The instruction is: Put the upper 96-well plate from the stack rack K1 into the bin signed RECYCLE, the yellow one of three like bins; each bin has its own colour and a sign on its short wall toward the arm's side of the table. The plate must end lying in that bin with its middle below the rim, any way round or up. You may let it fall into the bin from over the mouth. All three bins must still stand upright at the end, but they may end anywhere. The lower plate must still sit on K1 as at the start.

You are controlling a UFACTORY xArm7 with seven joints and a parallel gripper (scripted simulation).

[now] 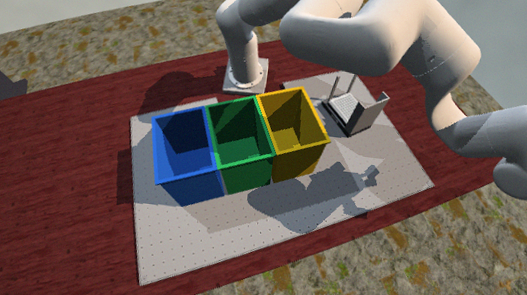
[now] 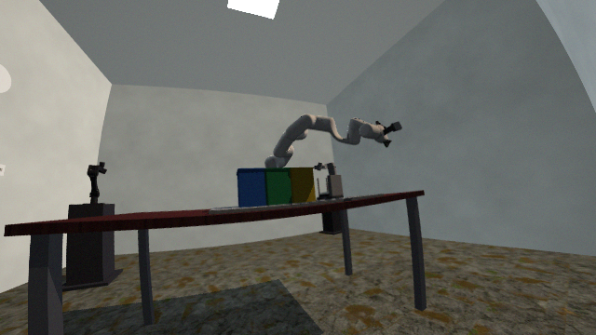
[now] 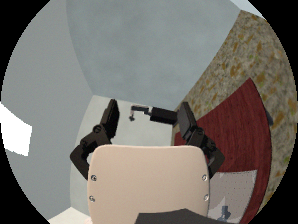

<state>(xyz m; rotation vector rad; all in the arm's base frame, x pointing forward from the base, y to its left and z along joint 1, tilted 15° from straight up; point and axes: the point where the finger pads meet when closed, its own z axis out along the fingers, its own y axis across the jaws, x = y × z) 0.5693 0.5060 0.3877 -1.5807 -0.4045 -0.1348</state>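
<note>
Right now my hand is 34 cm past the white 96-well plate, 31 cm above it and 21 cm to the left of it. From my hand the other things lie so: dark plate (34 cm behind, 32 cm below, 21 cm to the right); grey side wall (27 cm below, 27 cm behind, 21 cm to the right); yellow bin (47 cm to the right, 31 cm behind, 26 cm below).
</note>
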